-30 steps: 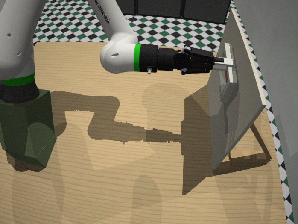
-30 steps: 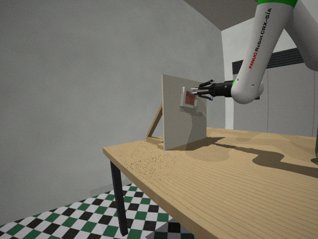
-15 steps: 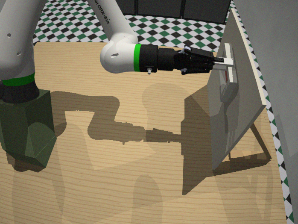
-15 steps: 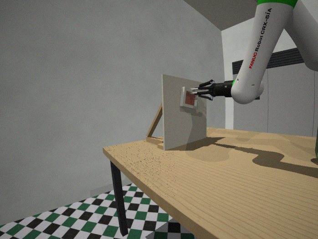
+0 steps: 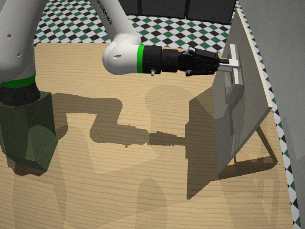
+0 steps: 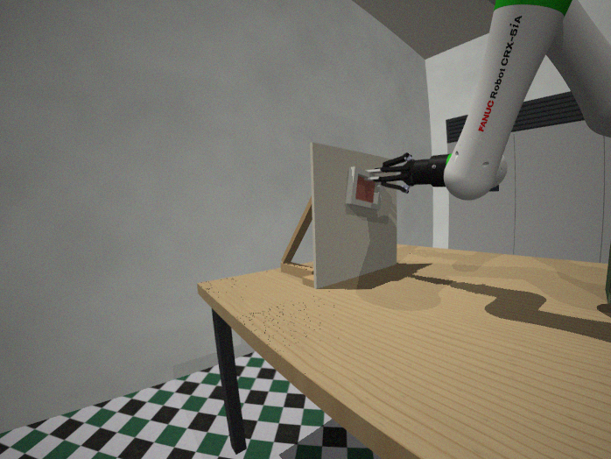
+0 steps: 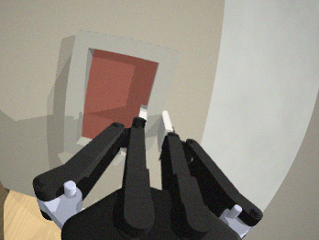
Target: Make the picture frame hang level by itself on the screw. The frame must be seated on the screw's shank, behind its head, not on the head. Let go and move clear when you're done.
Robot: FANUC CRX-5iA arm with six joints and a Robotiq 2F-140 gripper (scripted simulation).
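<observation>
The picture frame is 50 mm below my hand, 40 mm ahead of it and 10 mm to the left of it. Round my hand: upright board: 140 mm below, 50 mm ahead.
</observation>
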